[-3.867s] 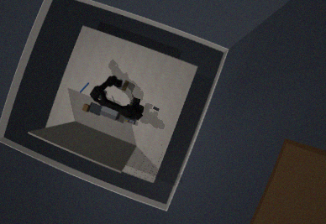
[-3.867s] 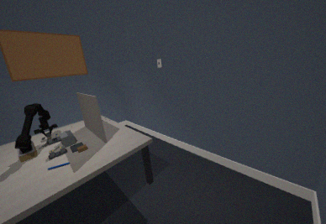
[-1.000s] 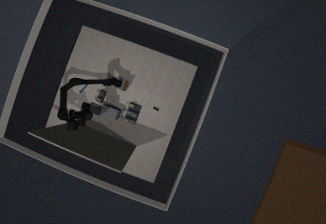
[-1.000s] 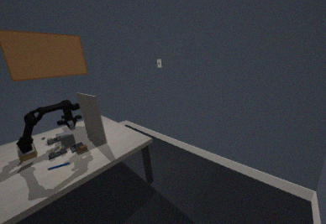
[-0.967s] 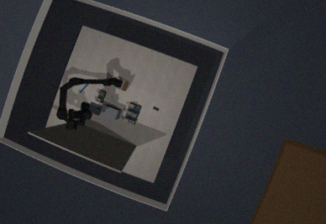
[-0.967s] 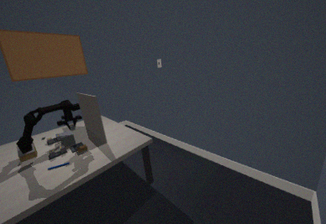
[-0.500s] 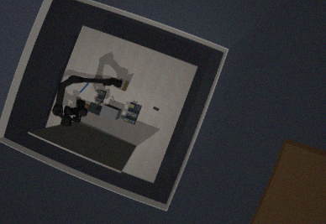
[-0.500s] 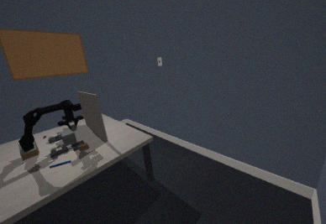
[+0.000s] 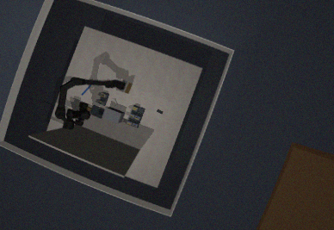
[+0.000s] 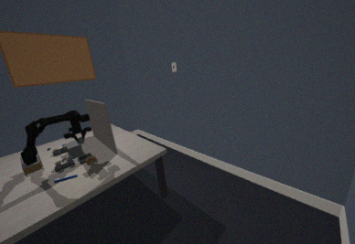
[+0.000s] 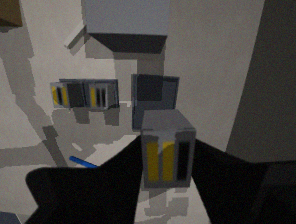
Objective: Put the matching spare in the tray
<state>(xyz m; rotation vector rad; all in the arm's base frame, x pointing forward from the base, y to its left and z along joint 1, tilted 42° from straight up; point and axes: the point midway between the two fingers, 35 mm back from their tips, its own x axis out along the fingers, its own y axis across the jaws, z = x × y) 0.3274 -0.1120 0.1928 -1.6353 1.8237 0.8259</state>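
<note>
The grey-blue tray is 150 mm below my gripper tip. The rest, counted from my gripper tip: blue marker pen: 180 mm to the right, 180 mm behind, 150 mm below; then grey spare block: 20 mm above; then pale panel: 220 mm ahead, 170 mm to the left, 70 mm above.
</note>
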